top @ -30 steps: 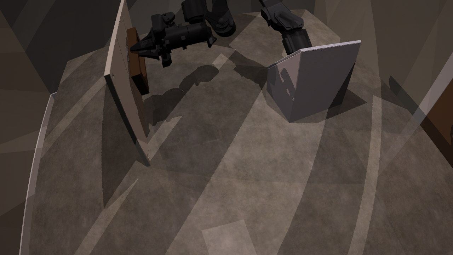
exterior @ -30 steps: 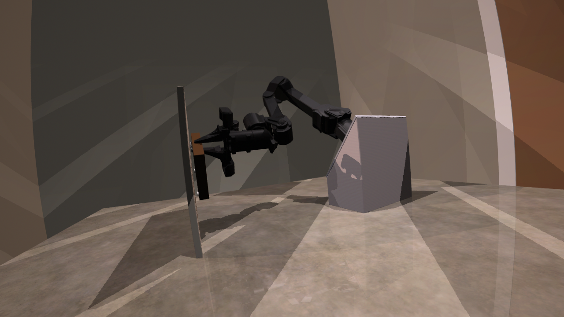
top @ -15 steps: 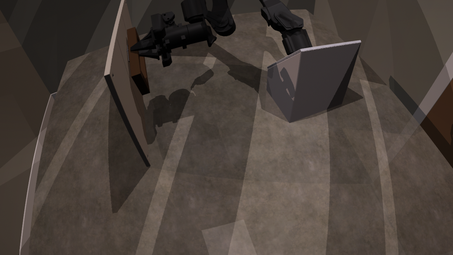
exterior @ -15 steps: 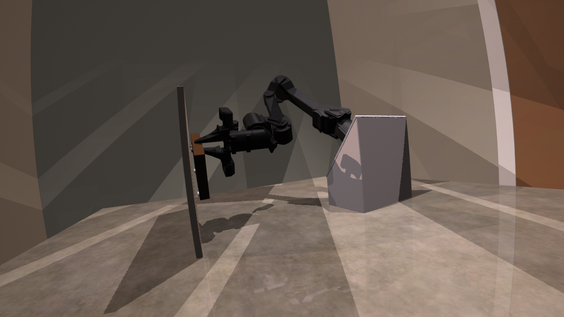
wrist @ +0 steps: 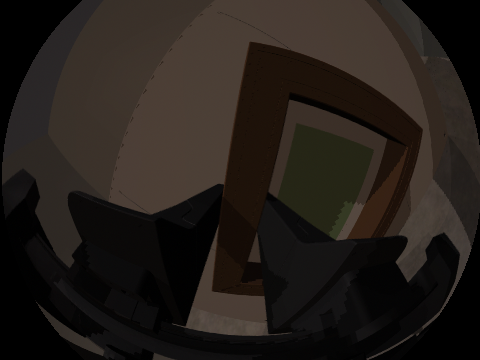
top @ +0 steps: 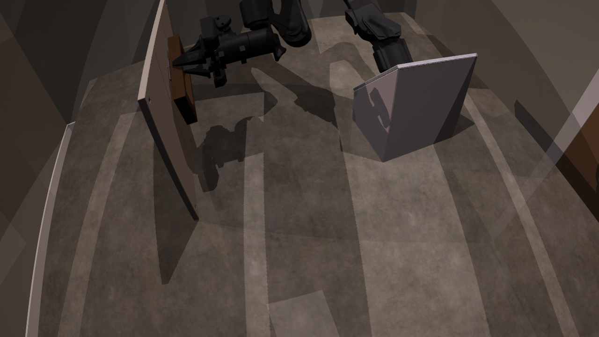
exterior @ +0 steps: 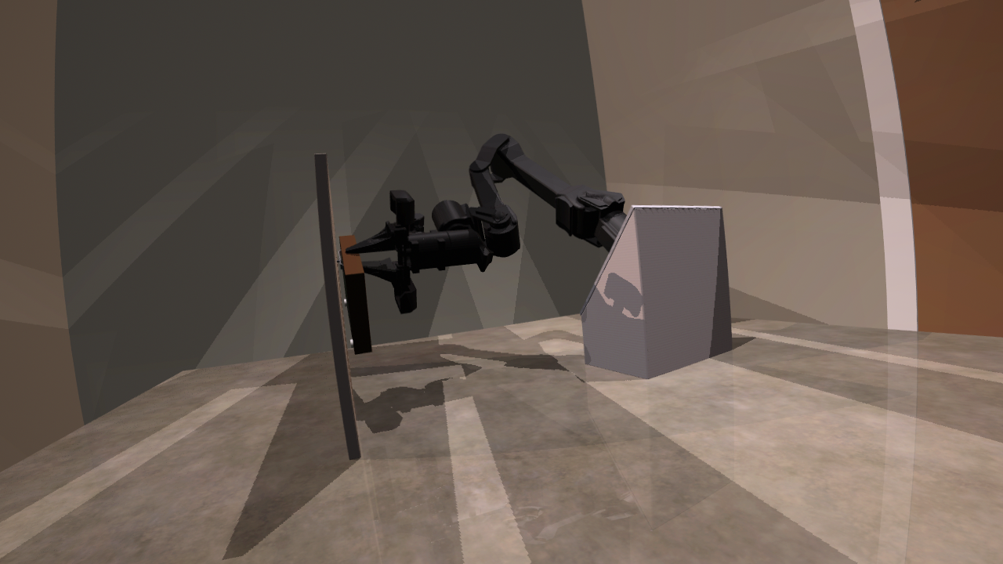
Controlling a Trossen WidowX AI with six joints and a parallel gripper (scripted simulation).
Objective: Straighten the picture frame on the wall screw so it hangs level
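The brown wooden picture frame is 20 mm to the right of my gripper tip and 50 mm below it. Also, from my gripper tip: wall panel (10 mm ahead, 10 mm to the right, 60 mm below).
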